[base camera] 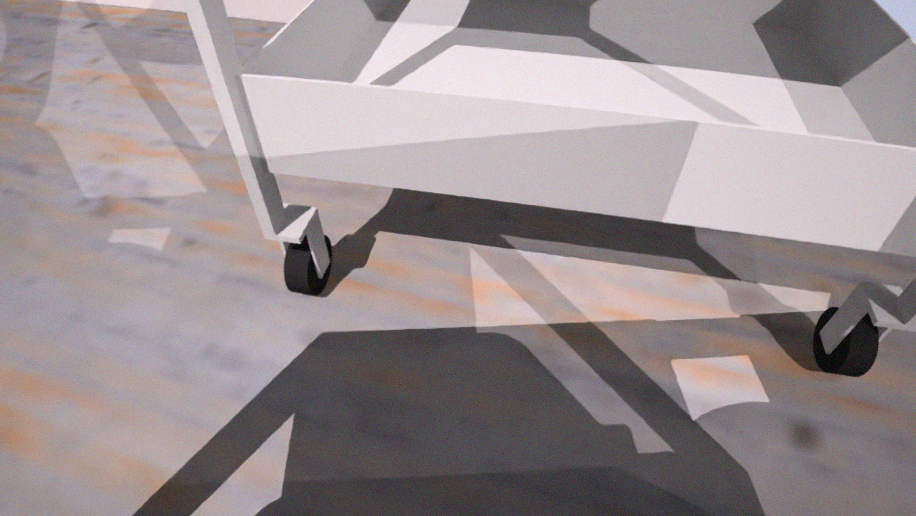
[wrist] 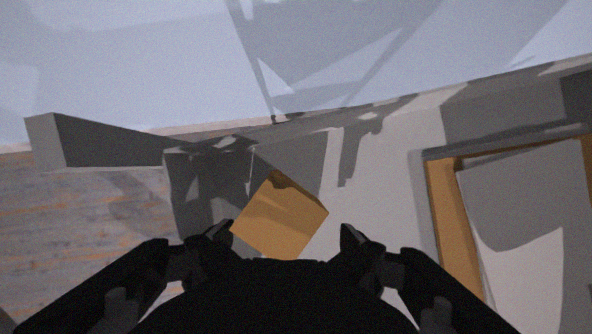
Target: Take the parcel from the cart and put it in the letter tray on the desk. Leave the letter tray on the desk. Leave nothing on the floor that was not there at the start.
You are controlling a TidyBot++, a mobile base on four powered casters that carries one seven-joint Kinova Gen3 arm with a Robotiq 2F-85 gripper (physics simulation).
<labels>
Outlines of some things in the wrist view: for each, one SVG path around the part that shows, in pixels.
My gripper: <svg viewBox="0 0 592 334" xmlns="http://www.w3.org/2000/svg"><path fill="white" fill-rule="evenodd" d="M13 331L13 334L521 334L428 255L416 248L402 247L400 248L400 254L386 252L385 245L376 241L370 241L364 233L356 230L351 224L342 223L340 228L341 252L328 262L318 262L312 259L288 261L272 258L242 259L231 249L233 233L229 229L234 223L233 219L223 219L217 225L209 227L201 235L185 238L181 245L168 246L169 240L166 238L153 238L139 244L26 319ZM384 287L398 290L398 295L420 330L417 330L401 311L380 298L384 292ZM182 280L184 293L164 302L150 312L143 321L138 323L167 287L168 282Z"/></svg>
A brown parcel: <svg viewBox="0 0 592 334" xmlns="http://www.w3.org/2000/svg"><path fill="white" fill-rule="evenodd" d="M276 169L270 172L232 224L229 231L267 258L284 261L296 260L329 215L329 212L318 198Z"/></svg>
</labels>
